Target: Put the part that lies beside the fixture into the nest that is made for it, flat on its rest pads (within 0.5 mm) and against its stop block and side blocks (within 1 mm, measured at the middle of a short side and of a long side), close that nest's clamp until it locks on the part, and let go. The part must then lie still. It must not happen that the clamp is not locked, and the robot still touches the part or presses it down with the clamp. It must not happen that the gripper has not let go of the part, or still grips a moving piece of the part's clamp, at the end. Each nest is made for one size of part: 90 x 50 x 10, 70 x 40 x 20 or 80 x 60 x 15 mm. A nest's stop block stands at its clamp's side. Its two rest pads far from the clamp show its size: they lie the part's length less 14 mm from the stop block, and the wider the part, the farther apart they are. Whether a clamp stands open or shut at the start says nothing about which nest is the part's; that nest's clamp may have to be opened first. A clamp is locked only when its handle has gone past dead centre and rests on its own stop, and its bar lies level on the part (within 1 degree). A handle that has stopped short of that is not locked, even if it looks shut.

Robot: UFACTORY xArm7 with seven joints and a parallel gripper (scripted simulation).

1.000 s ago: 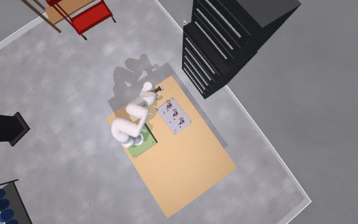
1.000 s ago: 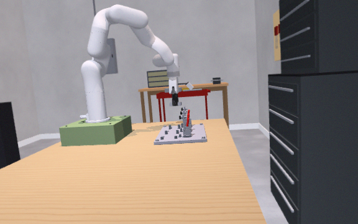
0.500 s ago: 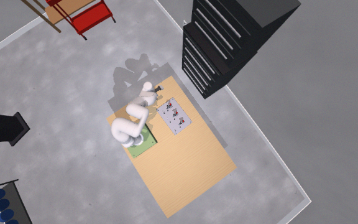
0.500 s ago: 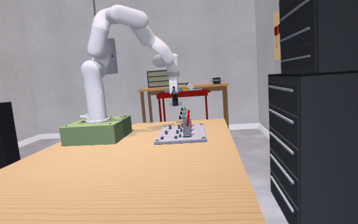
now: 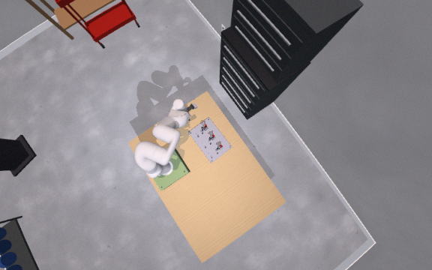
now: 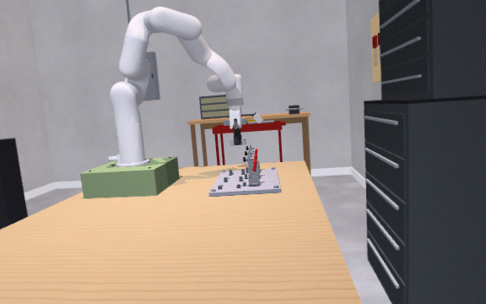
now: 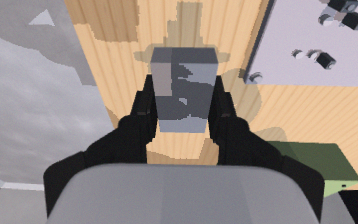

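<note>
Now: the grey fixture plate 27 cm to the right of my hand and 13 cm below it. The rest, counted from my hand: grey part 1 cm below.
</note>
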